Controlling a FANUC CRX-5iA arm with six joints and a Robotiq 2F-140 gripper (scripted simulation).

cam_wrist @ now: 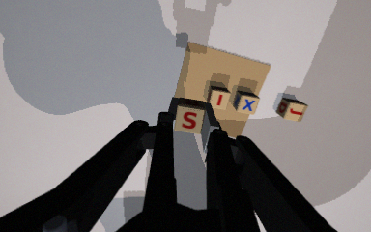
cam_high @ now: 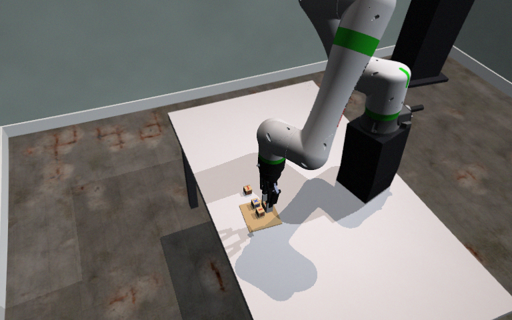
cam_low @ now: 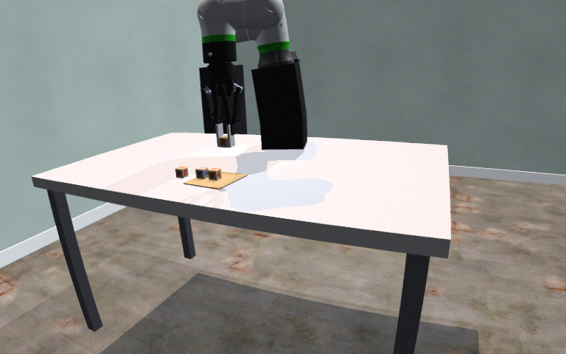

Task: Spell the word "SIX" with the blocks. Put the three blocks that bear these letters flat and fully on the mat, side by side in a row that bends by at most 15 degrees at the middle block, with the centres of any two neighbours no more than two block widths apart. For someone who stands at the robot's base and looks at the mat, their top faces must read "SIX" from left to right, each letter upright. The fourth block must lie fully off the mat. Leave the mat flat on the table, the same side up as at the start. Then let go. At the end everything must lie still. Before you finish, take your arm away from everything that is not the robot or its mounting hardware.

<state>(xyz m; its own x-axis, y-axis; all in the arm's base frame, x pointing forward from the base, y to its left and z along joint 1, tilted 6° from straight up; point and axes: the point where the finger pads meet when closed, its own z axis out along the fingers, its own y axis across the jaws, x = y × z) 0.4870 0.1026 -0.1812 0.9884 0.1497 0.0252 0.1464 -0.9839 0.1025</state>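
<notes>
The block lies 1 cm ahead of my hand, 5 cm to the right of it and 12 cm below it. From my hand the other things lie so: tan mat (1 cm ahead, 5 cm to the right, 14 cm below).
</notes>
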